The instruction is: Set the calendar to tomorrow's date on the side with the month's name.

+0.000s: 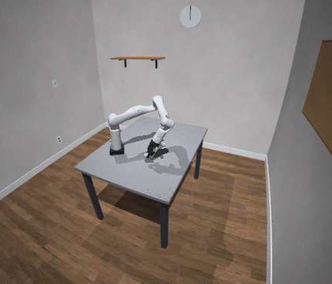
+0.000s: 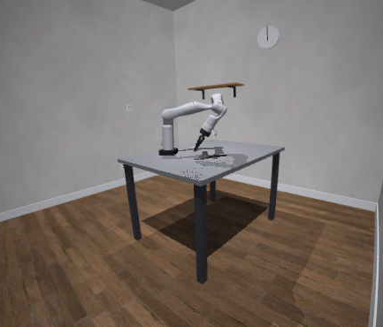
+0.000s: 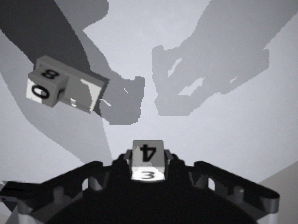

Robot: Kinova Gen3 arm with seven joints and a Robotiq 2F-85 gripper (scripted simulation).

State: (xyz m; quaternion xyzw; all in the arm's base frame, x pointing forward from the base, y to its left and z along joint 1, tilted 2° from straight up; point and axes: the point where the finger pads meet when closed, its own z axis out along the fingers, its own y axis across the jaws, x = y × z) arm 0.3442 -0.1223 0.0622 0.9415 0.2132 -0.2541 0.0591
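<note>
The white digit cube is 1 cm behind my hand and 1 cm below it. The rest, counted from my hand: calendar tray (11 cm to the left, 8 cm below).
</note>
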